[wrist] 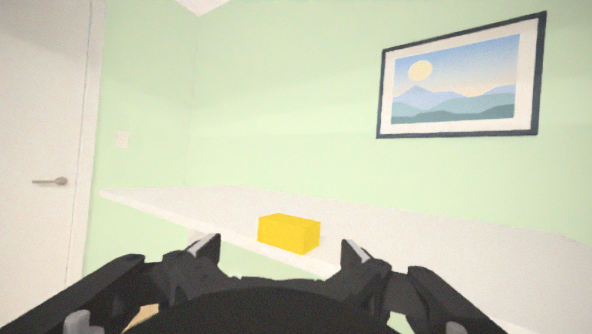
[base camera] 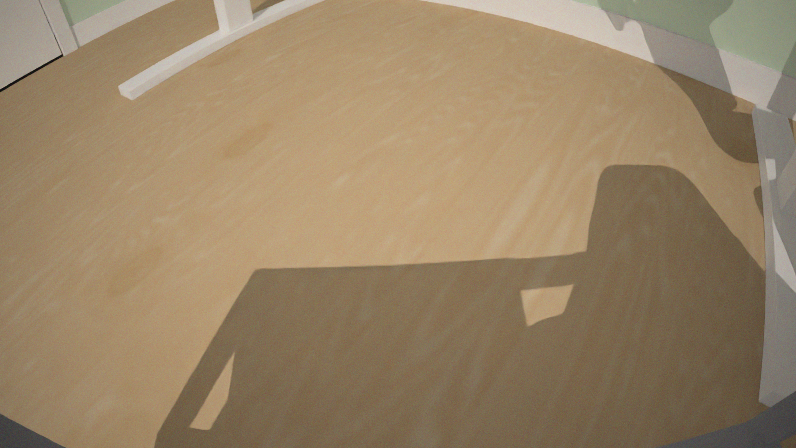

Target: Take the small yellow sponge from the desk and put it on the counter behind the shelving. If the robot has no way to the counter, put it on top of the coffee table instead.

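Frame: origin at the arm's base, x left, y back, z up, level; millimetres.
Seen in the pictures: gripper, fingertip midpoint: (wrist: 281, 249).
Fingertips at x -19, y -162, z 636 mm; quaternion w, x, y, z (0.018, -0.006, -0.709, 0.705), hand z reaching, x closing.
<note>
A point is followed by its place in that frame.
The small yellow sponge (wrist: 287, 233) @(x -34, y -380, z 583 mm) sits on the white desk (wrist: 425, 230) @(x -429, y -578, z 554 mm) near its front edge, left of the middle of the wrist view. My gripper (wrist: 281, 249) @(x -19, y -162, z 636 mm) is open and empty, with the sponge seen beyond and between its fingertips, apart from them. In the base camera view a white leg foot of the desk (base camera: 183, 62) @(x 487, y -1005, z -379 mm) stands on the floor at the upper left. The counter, the shelving and the coffee table cannot be made out in these views.
A white foot bar (base camera: 777, 250) stands at the right edge of the base view. A white baseboard (base camera: 534, 15) @(x -353, y -1131, z -371 mm) runs along the green wall. A door (wrist: 42, 125) @(x 1332, y -1313, z 840 mm) stands left of the desk, and a framed picture (wrist: 455, 77) @(x -718, y -855, z 1136 mm) hangs above it. Robot shadow falls on the floor.
</note>
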